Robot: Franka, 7 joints.
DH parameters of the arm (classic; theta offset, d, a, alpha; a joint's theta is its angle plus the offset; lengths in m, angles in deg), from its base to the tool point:
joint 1: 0 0.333 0 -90
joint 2: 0 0 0 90
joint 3: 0 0.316 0.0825 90
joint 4: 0 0 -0.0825 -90
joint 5: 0 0.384 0 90
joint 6: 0 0 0.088 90
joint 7: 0 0.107 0 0
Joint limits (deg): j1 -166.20..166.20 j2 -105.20..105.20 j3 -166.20..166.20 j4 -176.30..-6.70 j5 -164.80..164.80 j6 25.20..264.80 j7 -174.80..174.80
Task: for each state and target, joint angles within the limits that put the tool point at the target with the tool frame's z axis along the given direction. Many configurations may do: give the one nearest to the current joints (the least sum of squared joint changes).
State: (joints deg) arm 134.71 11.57 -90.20 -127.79 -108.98 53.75 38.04
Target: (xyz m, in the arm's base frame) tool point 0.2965 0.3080 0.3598 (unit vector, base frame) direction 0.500 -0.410 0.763
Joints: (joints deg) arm 129.70 25.25 -67.19 -142.90 -94.24 61.55 38.04
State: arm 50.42 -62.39 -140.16 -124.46 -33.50 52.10 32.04
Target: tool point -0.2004 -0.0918 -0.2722 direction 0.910 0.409 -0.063
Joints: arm -0.50 -99.84 -166.20 -91.79 -27.47 97.99 32.04
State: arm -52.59 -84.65 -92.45 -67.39 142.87 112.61 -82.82
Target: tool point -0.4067 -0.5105 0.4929 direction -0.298 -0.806 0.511
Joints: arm -17.21 -63.59 -85.88 -101.69 139.79 144.55 -82.82
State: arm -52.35 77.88 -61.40 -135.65 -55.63 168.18 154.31
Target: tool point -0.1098 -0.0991 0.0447 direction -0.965 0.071 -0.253
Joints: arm -21.61 67.51 -38.87 -169.47 -73.93 161.79 154.31
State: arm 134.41 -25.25 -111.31 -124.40 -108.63 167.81 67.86
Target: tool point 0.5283 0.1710 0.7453 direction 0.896 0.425 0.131
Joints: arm 112.06 -33.19 -77.05 -89.19 -121.42 172.92 67.86
